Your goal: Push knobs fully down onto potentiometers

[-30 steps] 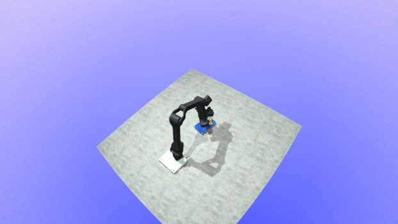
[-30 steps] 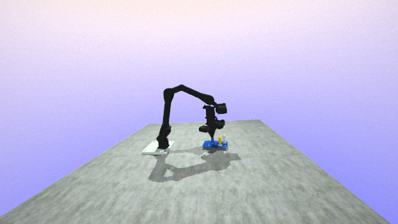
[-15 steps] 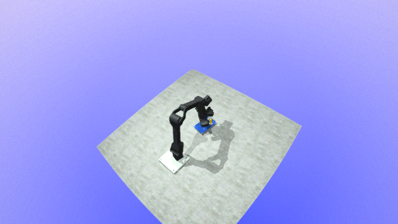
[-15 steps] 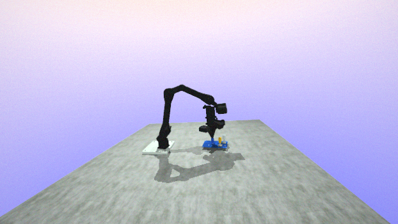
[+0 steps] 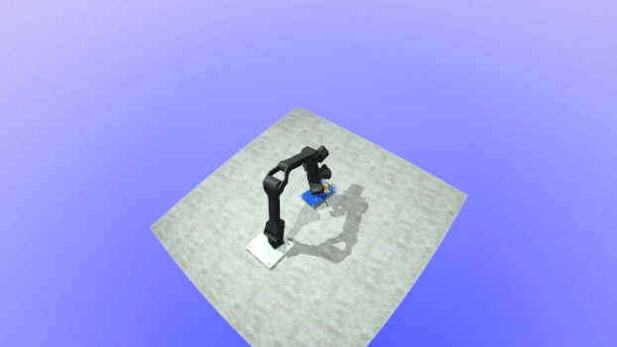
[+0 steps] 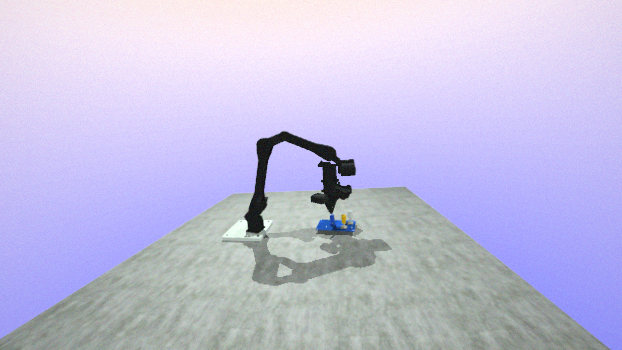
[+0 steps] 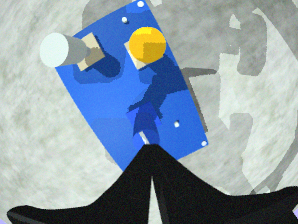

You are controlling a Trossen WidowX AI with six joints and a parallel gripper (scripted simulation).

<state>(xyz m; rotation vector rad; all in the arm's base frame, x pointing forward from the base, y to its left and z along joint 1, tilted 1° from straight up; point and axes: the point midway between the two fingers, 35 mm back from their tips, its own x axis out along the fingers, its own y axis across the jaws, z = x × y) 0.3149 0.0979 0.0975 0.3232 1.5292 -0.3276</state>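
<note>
Right now my gripper tip is 2 cm above the blue knob. From my gripper tip the other things lie so: orange knob 6 cm ahead, 2 cm to the right, 2 cm below; then dark blue part 3 cm below.
</note>
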